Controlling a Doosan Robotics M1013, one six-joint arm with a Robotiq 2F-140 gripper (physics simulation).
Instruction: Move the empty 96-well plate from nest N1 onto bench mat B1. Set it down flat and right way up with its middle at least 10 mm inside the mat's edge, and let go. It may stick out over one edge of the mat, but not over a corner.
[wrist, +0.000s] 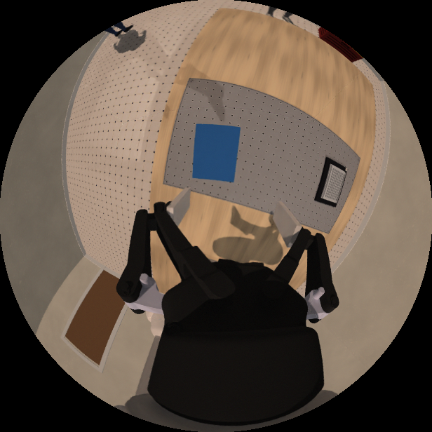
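Note:
The light grey 96-well plate (334, 184) sits in a black nest (327, 202) near the right end of a grey perforated board. The plate looks flat, with its wells facing up. The blue bench mat (216, 153) lies flat on the left part of the same board, apart from the nest, with nothing on it. My gripper (233, 202) is open and empty, above the near edge of the board. Its fingers are on the near side of the mat and to the left of the nest, touching neither.
The grey perforated board (280, 150) lies on a wooden table top (295, 60). A pale perforated surface (112, 130) borders the wood on the left. A dark red slatted object (340, 45) is at the far right. A brown panel with a pale frame (95, 320) is at the lower left.

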